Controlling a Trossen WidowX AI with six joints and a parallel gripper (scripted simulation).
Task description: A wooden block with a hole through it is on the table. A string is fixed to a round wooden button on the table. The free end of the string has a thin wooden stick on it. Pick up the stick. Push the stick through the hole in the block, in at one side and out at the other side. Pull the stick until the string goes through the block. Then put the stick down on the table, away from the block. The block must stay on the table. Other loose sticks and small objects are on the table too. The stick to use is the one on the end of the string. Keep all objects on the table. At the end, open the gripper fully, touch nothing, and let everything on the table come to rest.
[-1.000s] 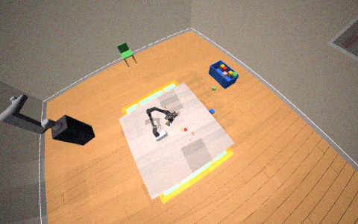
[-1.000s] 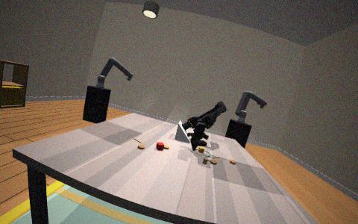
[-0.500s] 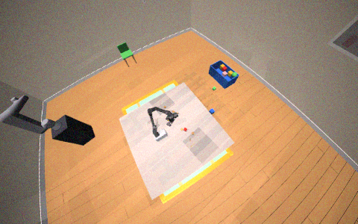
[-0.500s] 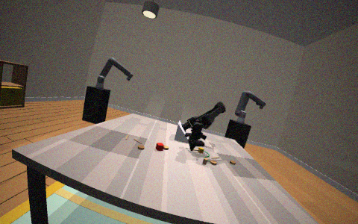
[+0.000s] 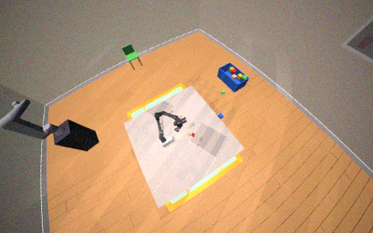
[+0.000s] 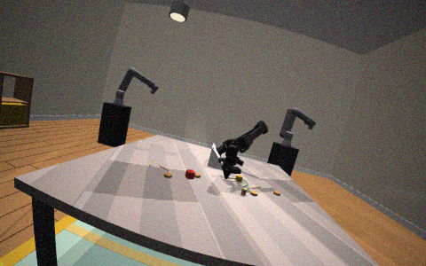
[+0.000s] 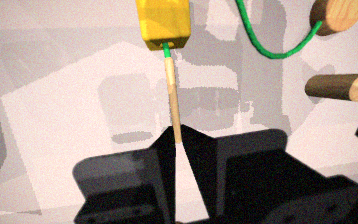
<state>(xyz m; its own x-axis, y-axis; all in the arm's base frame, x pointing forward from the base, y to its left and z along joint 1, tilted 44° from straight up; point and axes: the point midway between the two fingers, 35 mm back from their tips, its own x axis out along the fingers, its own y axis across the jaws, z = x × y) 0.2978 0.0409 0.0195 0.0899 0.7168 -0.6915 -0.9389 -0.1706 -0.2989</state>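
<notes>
Right now my gripper tip is 90 mm to the right of the yellow wooden block, 30 mm past it and 10 mm below it. The rest, counted from my gripper tip: short wooden cylinder: 140 mm ahead, 80 mm to the left, 10 mm above; then thin wooden stick: 40 mm to the left, 10 mm behind, 10 mm above; then round wooden button: 140 mm to the left, 120 mm ahead.
</notes>
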